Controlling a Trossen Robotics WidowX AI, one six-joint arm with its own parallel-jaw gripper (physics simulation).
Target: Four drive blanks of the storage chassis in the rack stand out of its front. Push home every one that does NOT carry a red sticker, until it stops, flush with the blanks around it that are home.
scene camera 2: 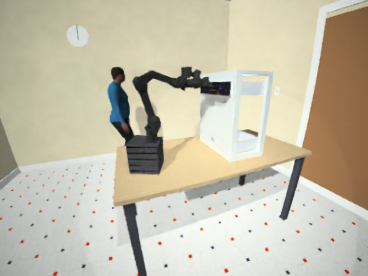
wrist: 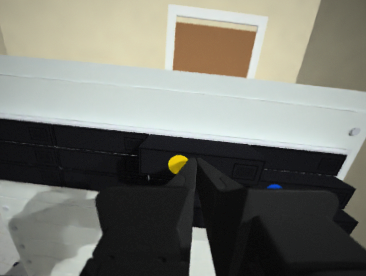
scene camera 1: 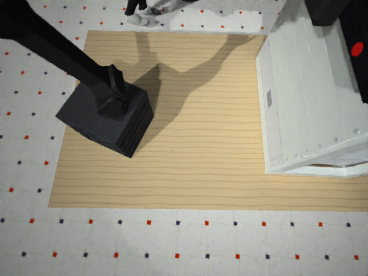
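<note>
The storage chassis is a bank of black drive blanks high in the white rack. In the wrist view, the yellow-stickered blank stands out of the top row. The blue-stickered blank, lower right, stands out too, with its face mostly behind the gripper. Below it a corner of another protruding blank shows. In scene camera 1 a red sticker is visible. My gripper is shut and empty, its tips over the yellow-stickered blank's face, just right of the sticker; contact is unclear.
The white rack stands on the wooden table. The arm's black stepped base is at the other end. A person in blue stands behind the table.
</note>
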